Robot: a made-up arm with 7 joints.
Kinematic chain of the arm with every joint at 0, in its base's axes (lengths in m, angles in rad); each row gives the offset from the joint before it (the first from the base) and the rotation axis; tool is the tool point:
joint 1: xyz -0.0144 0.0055 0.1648 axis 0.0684 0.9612 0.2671
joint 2: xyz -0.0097 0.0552 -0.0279 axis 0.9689 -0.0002 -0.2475
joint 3: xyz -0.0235 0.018 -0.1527 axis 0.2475 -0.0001 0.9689
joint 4: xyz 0.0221 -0.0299 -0.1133 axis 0.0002 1 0
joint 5: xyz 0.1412 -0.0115 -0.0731 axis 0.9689 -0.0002 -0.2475
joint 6: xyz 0.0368 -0.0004 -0.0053 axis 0.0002 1 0
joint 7: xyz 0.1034 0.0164 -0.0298 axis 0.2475 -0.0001 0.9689
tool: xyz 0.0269 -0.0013 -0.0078
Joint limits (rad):
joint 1: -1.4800..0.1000
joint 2: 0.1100..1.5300
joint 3: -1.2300..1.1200
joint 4: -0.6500..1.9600
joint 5: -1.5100..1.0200
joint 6: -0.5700..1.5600
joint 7: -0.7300..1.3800
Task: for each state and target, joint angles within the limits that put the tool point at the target. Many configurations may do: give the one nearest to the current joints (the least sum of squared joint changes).
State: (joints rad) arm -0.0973 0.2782 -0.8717 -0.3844 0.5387 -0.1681 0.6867
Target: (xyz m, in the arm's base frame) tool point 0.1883 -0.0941 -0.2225
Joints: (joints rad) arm -0.0947 0.3808 -0.7855 -0.0924 0.5107 -0.0469 0.6677
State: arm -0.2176 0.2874 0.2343 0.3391 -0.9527 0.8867 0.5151
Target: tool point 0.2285 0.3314 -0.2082
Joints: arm 0.0631 0.5786 0.5251 -0.0735 -0.9908 0.9200 0.5350
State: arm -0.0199 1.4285 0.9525 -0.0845 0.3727 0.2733 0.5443
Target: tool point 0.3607 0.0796 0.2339
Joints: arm -0.7043 1.0674 -0.0154 -0.5495 0.4430 -0.0326 0.4238
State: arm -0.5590 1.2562 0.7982 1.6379 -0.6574 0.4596 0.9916
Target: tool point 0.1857 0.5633 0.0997
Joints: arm -0.8943 1.5300 0.8433 1.5073 -0.4712 0.8405 1.2322
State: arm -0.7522 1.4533 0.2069 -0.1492 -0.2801 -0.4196 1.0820
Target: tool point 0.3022 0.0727 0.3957
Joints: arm -1.1938 1.2516 -0.1153 -0.4145 -0.2097 -0.3540 0.9838
